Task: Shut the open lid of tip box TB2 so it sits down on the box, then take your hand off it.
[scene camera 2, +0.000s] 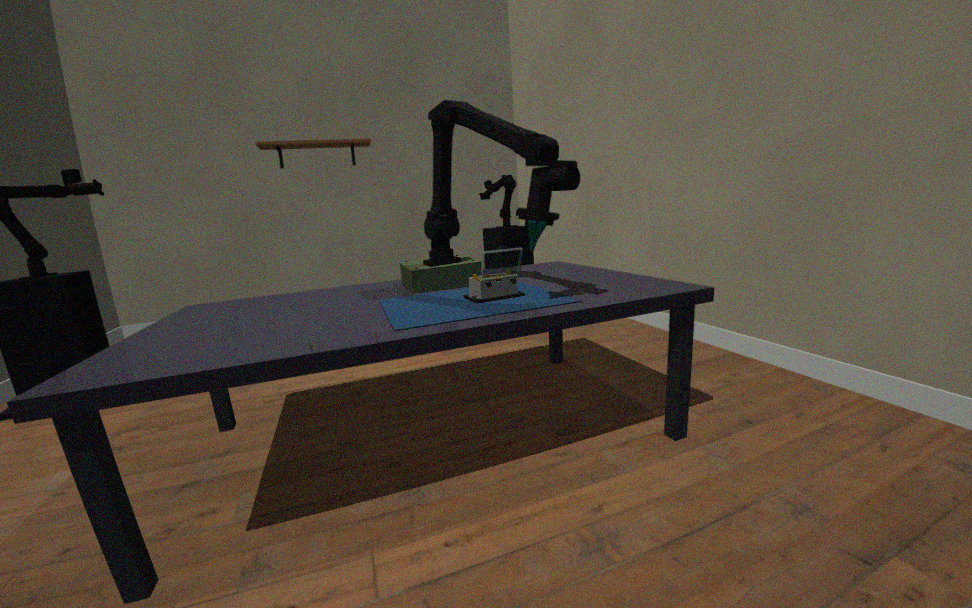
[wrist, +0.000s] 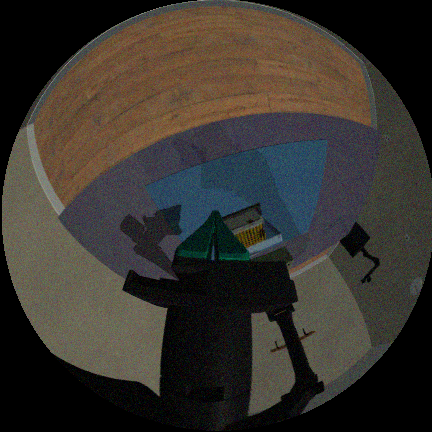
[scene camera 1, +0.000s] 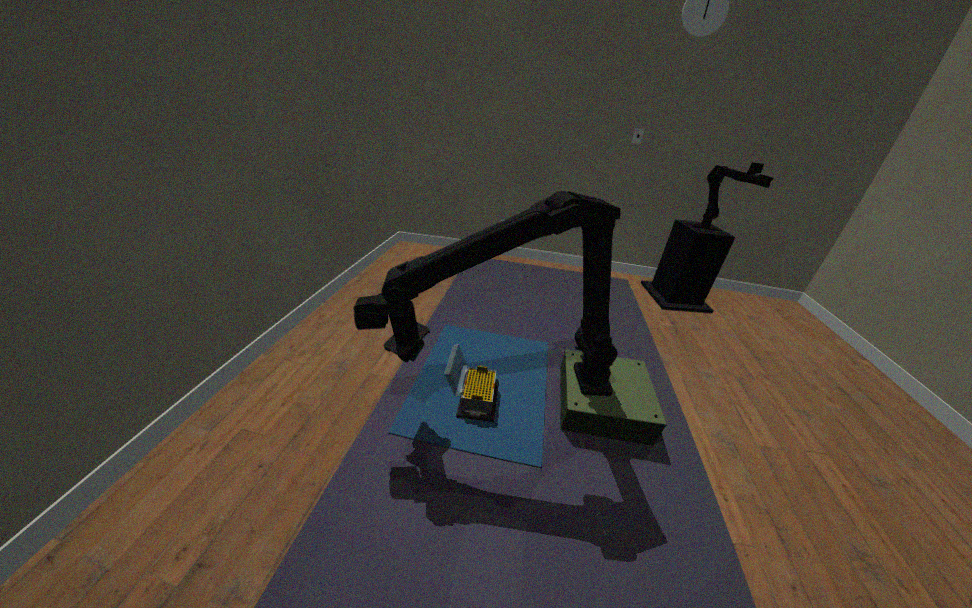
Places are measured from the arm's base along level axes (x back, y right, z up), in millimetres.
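Pixels of known places: gripper, fingertip midpoint: [scene camera 2: 531, 251] [wrist: 215, 214] [scene camera 1: 412, 360]; arm's base at its link origin: [scene camera 2: 442, 263] [scene camera 1: 591, 380].
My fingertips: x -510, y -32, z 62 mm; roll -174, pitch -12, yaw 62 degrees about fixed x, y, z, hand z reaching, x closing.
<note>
Ahead of a thing's pixels: the offset from my fingertips to its top centre. Level surfaces: height alone.
The tip box @[dx +185, dy +12, dz -78 mm] [scene camera 1: 478, 407] [scene camera 2: 494, 288] [wrist: 243, 219] stands upright on the blue mat @[dz -144 mm] [scene camera 1: 517, 433] [scene camera 2: 415, 313] [wrist: 311, 165], with a yellow perforated rack [scene camera 1: 480, 383] [wrist: 251, 236] in its top. Its clear lid @[dx +119, dy +18, dz +10 mm] [scene camera 1: 453, 370] [scene camera 2: 503, 263] [wrist: 272, 240] stands open, about upright, along one side. No TB2 label can be read. My gripper [scene camera 2: 531, 247] [wrist: 215, 214] is shut and empty, its green fingertips together. It hangs above the mat area on the lid's side of the box, apart from the lid. In scene camera 1 its fingers cannot be made out.
The arm stands on a green block [scene camera 1: 630, 394] [scene camera 2: 422, 276] on the purple table @[dz -147 mm] [scene camera 1: 430, 573] [scene camera 2: 286, 315], on the far side of the box from the gripper. Other black arms on dark pedestals [scene camera 1: 691, 265] [scene camera 2: 53, 322] stand away from the table.
</note>
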